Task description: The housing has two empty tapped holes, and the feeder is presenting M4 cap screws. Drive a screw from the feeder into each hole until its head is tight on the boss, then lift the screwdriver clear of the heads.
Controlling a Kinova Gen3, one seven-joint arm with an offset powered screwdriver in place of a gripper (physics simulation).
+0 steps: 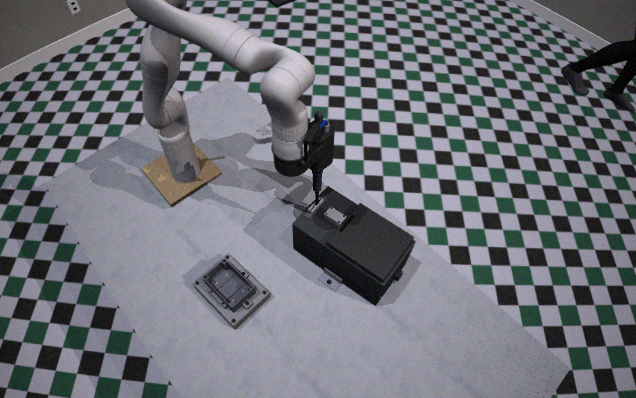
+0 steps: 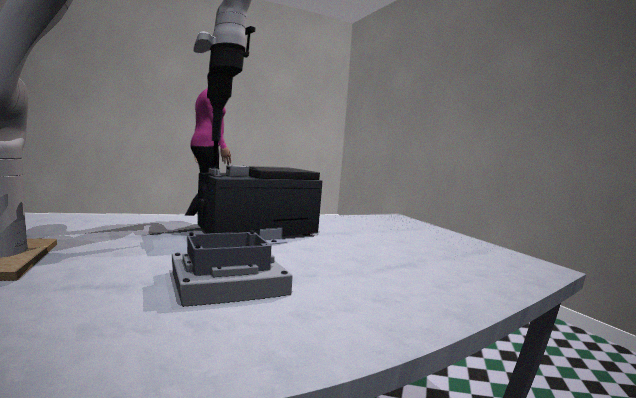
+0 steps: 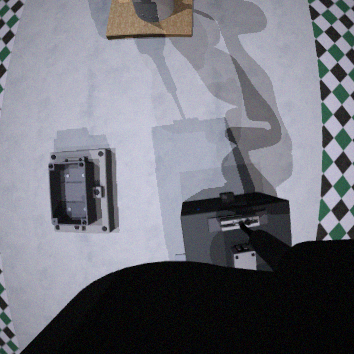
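Observation:
The black feeder [image 1: 370, 242] [image 2: 265, 205] [image 3: 202, 235] stands on the table. A small silver rail [image 1: 313, 208] [image 3: 229, 223] lies on its top at one end. My gripper, a black screwdriver [image 1: 317, 201] [image 2: 217, 168] [image 3: 243, 225], points down with its tip at this rail. Whether a screw is on the tip is too small to tell. The open grey housing [image 1: 220, 296] [image 2: 230, 260] [image 3: 91, 197] sits on a lighter grey base block [image 1: 255, 304] [image 2: 240, 291] [image 3: 108, 212], apart from the feeder. Dark spots show at its corners; which holes are empty I cannot tell.
A pale plate [image 1: 335, 215] [image 3: 244, 261] lies on the feeder beside the rail. A small bracket [image 1: 330, 280] [image 2: 271, 233] is at the feeder's foot. The arm stands on a wooden board [image 1: 172, 198] [image 2: 15, 270] [image 3: 117, 30]. A person in pink [image 2: 202, 120] stands behind the table.

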